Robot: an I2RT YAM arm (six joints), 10 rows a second.
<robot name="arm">
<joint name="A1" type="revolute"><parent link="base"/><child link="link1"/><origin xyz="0.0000 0.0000 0.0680" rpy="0.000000 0.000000 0.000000"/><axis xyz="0 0 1"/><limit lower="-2.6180" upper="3.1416"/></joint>
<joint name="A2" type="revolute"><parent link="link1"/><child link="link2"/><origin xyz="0.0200 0.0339 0.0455" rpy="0.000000 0.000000 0.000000"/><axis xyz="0 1 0"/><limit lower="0.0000" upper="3.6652"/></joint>
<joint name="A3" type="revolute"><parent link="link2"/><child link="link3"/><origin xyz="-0.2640 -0.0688 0.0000" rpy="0.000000 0.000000 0.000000"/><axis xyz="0 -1 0"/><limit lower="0.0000" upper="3.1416"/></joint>
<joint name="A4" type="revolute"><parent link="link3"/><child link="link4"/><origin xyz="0.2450 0.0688 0.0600" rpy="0.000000 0.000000 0.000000"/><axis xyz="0 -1 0"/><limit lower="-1.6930" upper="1.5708"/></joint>
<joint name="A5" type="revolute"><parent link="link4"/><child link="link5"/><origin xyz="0.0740 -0.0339 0.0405" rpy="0.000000 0.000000 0.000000"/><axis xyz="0 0 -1"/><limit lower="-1.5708" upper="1.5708"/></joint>
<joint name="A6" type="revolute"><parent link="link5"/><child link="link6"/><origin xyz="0.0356 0.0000 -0.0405" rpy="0.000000 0.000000 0.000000"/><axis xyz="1 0 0"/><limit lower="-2.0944" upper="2.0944"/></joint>
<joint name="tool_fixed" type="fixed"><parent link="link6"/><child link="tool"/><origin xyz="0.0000 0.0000 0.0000" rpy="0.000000 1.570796 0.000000"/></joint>
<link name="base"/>
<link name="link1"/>
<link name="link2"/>
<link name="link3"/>
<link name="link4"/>
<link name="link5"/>
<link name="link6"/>
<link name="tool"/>
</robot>
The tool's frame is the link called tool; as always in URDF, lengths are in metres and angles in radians.
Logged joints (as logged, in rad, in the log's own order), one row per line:
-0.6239 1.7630 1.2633 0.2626 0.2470 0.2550
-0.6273 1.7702 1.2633 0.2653 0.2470 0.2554
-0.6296 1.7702 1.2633 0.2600 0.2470 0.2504
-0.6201 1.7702 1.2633 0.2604 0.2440 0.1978
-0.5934 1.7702 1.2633 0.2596 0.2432 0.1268
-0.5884 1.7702 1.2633 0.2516 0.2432 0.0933
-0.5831 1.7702 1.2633 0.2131 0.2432 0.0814
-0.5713 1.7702 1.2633 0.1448 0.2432 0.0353
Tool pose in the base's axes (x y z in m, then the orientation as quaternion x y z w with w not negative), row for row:
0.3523 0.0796 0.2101 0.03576 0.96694 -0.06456 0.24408
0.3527 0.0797 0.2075 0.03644 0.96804 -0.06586 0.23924
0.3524 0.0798 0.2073 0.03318 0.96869 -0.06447 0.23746
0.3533 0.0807 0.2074 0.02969 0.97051 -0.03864 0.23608
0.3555 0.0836 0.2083 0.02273 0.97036 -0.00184 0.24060
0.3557 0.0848 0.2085 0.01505 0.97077 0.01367 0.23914
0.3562 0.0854 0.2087 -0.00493 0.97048 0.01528 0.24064
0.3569 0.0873 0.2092 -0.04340 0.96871 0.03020 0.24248
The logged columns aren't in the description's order. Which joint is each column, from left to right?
Columns, left to right: A4, A2, A3, A6, A1, A5.
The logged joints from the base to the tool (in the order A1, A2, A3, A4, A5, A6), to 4 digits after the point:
0.2470 1.7630 1.2633 -0.6239 0.2550 0.2626
0.2470 1.7702 1.2633 -0.6273 0.2554 0.2653
0.2470 1.7702 1.2633 -0.6296 0.2504 0.2600
0.2440 1.7702 1.2633 -0.6201 0.1978 0.2604
0.2432 1.7702 1.2633 -0.5934 0.1268 0.2596
0.2432 1.7702 1.2633 -0.5884 0.0933 0.2516
0.2432 1.7702 1.2633 -0.5831 0.0814 0.2131
0.2432 1.7702 1.2633 -0.5713 0.0353 0.1448

